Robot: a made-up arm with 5 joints. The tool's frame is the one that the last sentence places.
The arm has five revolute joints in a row. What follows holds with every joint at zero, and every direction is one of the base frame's. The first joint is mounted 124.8 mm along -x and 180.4 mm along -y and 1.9 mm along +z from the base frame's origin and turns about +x. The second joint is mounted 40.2 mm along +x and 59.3 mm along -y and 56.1 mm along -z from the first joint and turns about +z. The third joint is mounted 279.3 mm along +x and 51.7 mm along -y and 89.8 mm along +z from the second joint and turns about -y. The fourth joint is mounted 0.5 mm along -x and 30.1 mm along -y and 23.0 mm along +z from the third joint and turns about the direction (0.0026, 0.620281, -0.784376). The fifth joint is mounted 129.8 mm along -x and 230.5 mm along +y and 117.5 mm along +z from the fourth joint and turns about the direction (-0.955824, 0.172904, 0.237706). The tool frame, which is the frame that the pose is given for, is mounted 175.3 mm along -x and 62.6 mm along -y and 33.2 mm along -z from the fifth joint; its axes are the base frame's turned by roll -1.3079, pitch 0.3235 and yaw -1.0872 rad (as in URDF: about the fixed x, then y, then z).
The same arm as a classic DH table. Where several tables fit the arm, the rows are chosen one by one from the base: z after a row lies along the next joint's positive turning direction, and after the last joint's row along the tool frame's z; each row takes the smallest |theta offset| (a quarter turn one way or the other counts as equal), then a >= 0, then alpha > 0; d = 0 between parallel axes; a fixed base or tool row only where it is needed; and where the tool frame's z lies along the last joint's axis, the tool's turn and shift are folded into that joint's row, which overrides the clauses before.
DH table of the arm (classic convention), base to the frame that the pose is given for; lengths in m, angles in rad. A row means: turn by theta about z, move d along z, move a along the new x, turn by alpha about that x. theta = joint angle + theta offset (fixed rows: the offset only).
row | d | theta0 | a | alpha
base (fixed) | 0.0019 | -1.5708 | 0.1804 | -1.5708
joint 1 | -0.0846 | 0 | 0.0593 | 1.5708
joint 2 | 0.0337 | 1.5708 | 0.2793 | 1.5708
joint 3 | 0.0636 | 0.0033 | -0.0004 | 2.2399
joint 4 | 0.0373 | -1.2808 | 0.2063 | 1.6526
joint 5 | 0.2215 | 1.5451 | -0.0041 | 2.3896
tool (fixed) | -0.1706 | -1.9192 | 0 | 0

